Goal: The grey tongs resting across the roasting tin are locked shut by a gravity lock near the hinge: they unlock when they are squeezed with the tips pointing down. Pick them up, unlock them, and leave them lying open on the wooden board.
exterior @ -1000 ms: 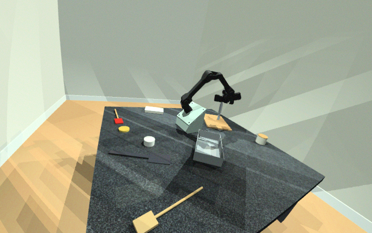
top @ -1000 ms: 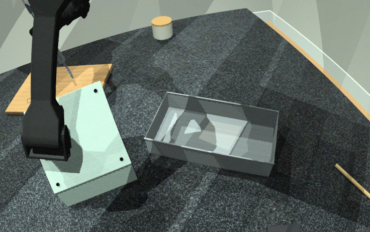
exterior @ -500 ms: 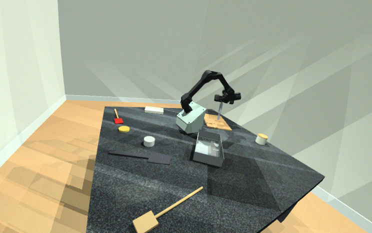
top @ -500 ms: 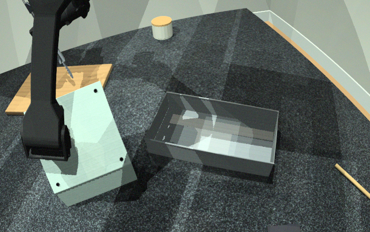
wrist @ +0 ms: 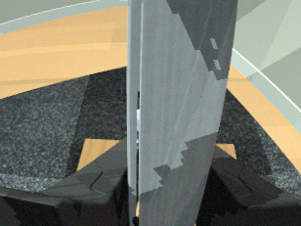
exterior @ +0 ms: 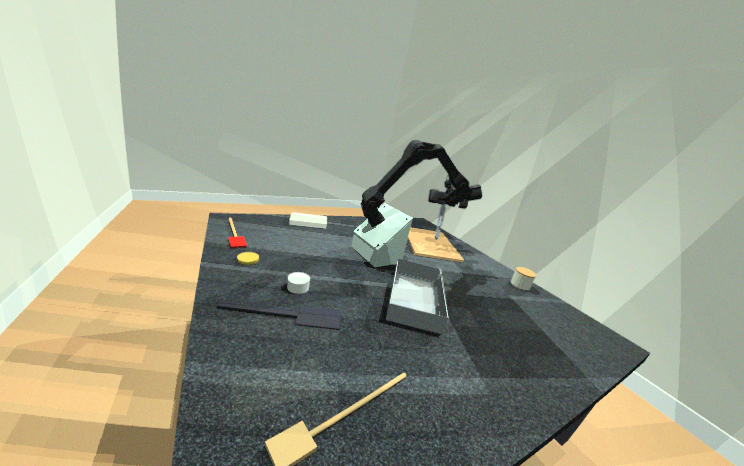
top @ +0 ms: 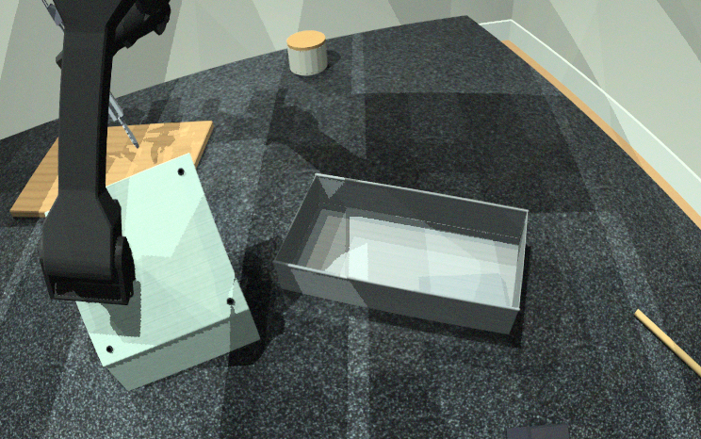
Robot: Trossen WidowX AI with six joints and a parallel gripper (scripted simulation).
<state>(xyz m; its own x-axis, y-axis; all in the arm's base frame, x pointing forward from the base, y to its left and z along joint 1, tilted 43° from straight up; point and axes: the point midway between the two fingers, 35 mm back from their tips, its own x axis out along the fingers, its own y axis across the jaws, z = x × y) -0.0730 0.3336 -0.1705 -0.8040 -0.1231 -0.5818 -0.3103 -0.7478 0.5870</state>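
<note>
My gripper tip is now 23 cm above the wooden board. Round my gripper tip: lidded jar 42 cm ahead, 21 cm to the left, 20 cm below; then white block 60 cm to the right, 22 cm below, 22 cm behind; then roasting tin 45 cm ahead, 35 cm to the right, 21 cm below.
</note>
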